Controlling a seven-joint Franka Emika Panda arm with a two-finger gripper.
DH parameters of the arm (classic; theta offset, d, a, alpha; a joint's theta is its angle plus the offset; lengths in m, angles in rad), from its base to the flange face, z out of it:
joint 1: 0 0.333 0 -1.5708
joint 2: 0 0 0 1.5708
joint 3: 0 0.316 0.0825 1.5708
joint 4: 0 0 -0.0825 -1.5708
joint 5: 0 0.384 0 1.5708
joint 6: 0 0 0.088 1.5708
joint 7: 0 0.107 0 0
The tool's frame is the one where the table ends.
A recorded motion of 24 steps. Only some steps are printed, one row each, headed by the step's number.
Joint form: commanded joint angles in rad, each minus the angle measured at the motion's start. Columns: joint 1, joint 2, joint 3, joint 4, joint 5, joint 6, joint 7.
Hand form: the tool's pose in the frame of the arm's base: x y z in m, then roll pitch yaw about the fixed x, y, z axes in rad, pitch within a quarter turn. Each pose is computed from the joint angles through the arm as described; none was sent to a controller.
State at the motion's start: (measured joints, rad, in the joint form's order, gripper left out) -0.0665 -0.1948 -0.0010 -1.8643 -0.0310 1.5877 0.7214
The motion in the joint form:
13: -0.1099 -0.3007 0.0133 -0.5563 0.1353 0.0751 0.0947
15: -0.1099 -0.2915 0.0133 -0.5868 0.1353 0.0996 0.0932
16: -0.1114 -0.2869 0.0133 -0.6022 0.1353 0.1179 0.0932
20: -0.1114 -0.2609 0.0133 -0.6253 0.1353 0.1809 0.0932
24: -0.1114 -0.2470 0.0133 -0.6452 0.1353 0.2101 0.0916
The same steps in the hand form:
13: 0.3653 -0.0498 0.4686 3.0110 0.2474 -1.0220
15: 0.3638 -0.0499 0.4531 2.9988 0.2569 -1.0260
16: 0.3634 -0.0507 0.4456 2.9969 0.2576 -1.0297
20: 0.3689 -0.0524 0.4294 3.0059 0.2469 -1.0332
24: 0.3692 -0.0528 0.4172 3.0018 0.2492 -1.0353

